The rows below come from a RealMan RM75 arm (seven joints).
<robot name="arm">
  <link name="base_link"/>
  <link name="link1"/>
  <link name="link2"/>
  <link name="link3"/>
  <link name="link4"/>
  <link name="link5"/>
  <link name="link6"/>
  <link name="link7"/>
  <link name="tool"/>
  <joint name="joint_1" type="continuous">
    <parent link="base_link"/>
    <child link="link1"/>
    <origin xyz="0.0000 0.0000 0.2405" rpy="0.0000 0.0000 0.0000"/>
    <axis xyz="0 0 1"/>
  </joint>
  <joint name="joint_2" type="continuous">
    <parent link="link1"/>
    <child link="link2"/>
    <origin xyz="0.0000 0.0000 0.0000" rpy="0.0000 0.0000 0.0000"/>
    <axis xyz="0 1 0"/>
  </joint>
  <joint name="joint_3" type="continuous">
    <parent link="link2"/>
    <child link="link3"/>
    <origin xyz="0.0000 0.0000 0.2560" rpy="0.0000 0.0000 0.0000"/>
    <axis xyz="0 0 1"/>
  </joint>
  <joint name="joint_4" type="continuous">
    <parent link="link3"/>
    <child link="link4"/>
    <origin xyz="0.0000 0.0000 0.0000" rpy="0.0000 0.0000 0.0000"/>
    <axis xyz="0 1 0"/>
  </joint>
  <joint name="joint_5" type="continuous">
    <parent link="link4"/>
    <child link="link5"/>
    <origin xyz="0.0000 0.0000 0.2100" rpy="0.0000 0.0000 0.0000"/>
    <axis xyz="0 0 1"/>
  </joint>
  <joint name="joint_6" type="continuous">
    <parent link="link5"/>
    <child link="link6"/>
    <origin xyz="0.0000 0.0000 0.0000" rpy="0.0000 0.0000 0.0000"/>
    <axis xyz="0 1 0"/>
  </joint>
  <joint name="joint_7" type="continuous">
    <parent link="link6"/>
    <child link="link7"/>
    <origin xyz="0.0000 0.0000 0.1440" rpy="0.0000 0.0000 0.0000"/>
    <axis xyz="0 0 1"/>
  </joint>
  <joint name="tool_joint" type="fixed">
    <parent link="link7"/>
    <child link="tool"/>
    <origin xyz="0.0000 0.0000 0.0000" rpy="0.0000 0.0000 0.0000"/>
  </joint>
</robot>
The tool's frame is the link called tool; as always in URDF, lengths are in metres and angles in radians. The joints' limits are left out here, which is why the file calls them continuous.
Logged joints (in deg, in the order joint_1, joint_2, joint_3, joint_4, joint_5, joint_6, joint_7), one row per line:
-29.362 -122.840 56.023 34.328 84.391 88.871 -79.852
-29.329 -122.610 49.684 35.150 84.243 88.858 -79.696
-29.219 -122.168 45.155 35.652 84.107 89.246 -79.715
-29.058 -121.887 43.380 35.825 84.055 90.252 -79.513
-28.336 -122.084 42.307 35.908 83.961 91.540 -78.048
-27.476 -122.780 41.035 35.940 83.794 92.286 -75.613
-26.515 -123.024 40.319 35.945 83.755 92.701 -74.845
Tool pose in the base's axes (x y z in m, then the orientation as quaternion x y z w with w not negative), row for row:
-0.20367 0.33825 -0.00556 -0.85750 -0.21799 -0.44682 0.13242
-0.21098 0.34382 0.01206 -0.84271 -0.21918 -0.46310 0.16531
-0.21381 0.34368 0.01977 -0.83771 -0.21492 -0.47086 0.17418
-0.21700 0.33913 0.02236 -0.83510 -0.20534 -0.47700 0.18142
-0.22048 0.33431 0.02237 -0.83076 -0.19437 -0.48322 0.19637
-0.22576 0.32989 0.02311 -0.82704 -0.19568 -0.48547 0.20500
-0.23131 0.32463 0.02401 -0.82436 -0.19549 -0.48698 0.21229
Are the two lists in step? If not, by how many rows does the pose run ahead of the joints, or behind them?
The pose runs 1 row ahead of the joints: the pose in row i belongs to the joints in row i + 1.
